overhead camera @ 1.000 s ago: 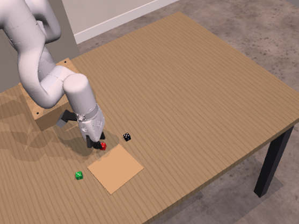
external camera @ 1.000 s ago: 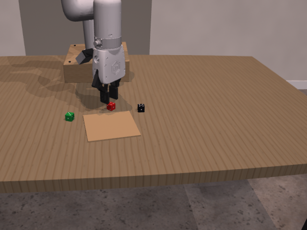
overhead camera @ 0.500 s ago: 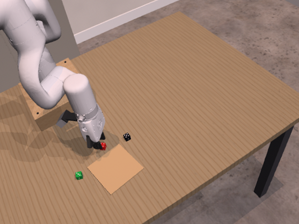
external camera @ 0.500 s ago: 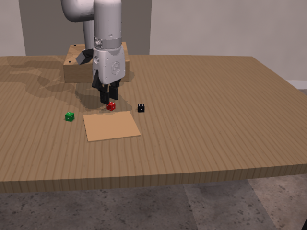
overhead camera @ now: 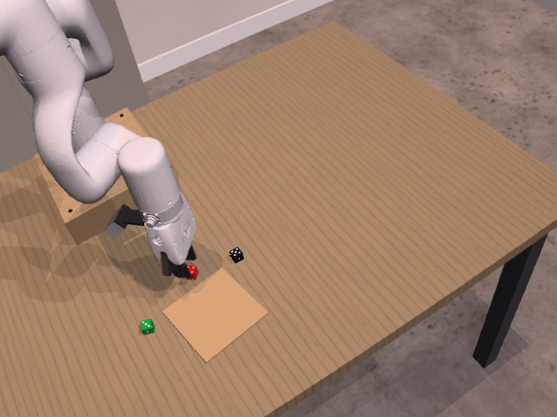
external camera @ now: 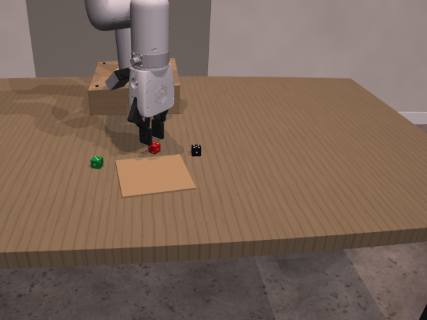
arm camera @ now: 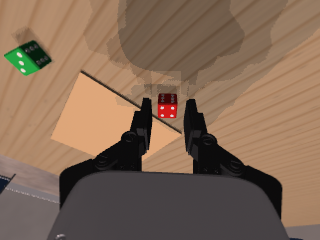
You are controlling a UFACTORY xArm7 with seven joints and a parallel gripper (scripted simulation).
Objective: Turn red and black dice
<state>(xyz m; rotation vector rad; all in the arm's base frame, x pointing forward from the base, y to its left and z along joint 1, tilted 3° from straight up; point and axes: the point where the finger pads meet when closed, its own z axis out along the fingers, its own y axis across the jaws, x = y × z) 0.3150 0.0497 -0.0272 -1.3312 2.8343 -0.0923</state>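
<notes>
Now: the red die 4 cm below my hand, 1 cm to the left of it and 1 cm ahead of it. Round my hand: tan mat: 11 cm ahead, 4 cm below, 1 cm to the left; then green die: 11 cm to the right, 7 cm ahead, 4 cm below; then black die: 10 cm to the left, 4 cm below, 2 cm ahead.
</notes>
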